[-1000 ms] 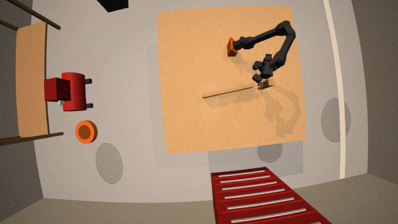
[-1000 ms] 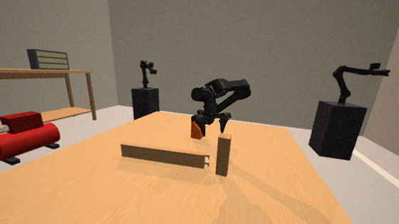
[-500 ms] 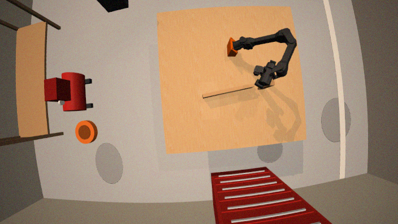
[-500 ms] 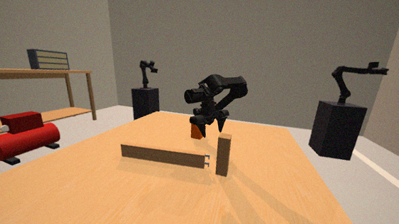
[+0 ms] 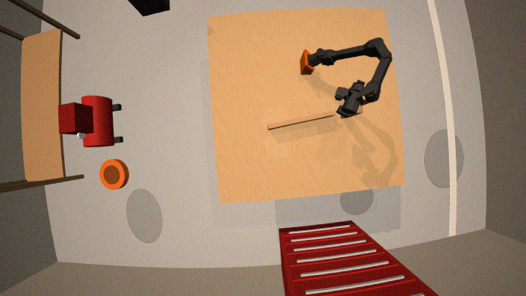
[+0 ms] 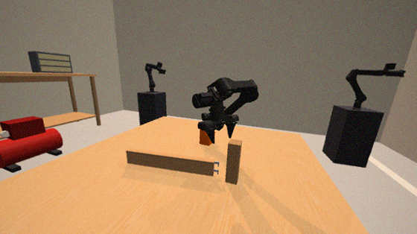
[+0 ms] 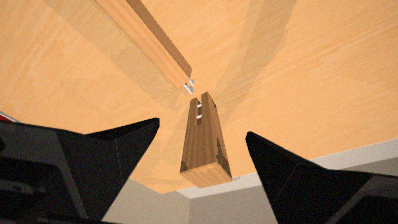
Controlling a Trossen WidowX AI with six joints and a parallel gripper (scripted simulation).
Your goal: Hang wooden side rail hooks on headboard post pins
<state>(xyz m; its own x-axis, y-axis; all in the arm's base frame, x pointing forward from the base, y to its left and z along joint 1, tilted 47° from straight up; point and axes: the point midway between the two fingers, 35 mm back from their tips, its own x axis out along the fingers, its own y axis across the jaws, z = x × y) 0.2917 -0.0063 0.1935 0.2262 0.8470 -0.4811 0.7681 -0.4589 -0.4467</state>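
My gripper tip is now 3 cm short of the headboard post, 6 cm to the right of it and 7 cm above it.
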